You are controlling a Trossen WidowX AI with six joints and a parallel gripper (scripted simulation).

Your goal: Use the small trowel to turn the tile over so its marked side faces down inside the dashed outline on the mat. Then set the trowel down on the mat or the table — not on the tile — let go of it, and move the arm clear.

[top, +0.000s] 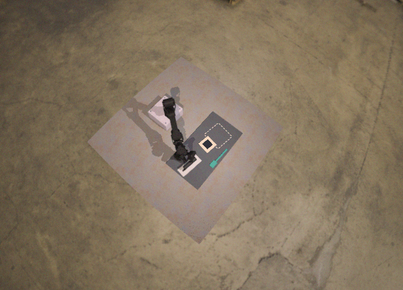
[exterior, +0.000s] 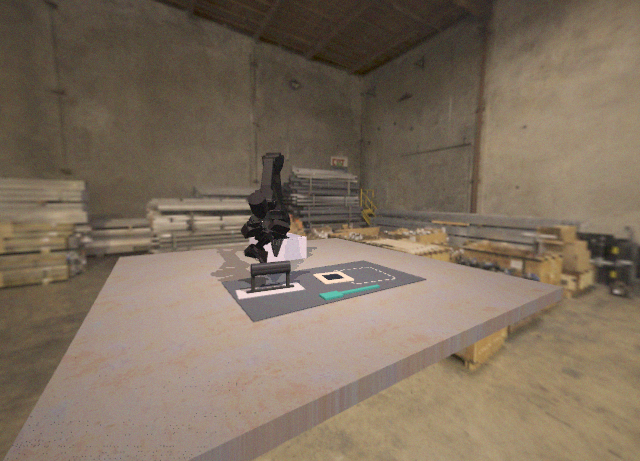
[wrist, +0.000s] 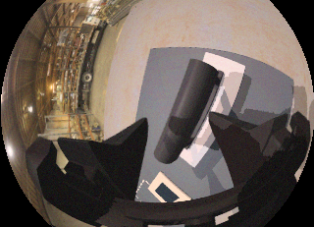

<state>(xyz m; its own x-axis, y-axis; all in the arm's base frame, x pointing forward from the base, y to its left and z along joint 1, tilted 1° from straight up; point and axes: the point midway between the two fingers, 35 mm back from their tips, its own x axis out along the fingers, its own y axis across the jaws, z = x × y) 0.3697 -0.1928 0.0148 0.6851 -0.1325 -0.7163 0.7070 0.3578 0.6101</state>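
Right now my gripper tip is 210 mm to the right of the dark mat, 110 mm above it and 10 mm short of it. Also, from my gripper tip: tile 240 mm to the left, 90 mm below; then teal trowel 190 mm to the left, 150 mm ahead, 90 mm below.
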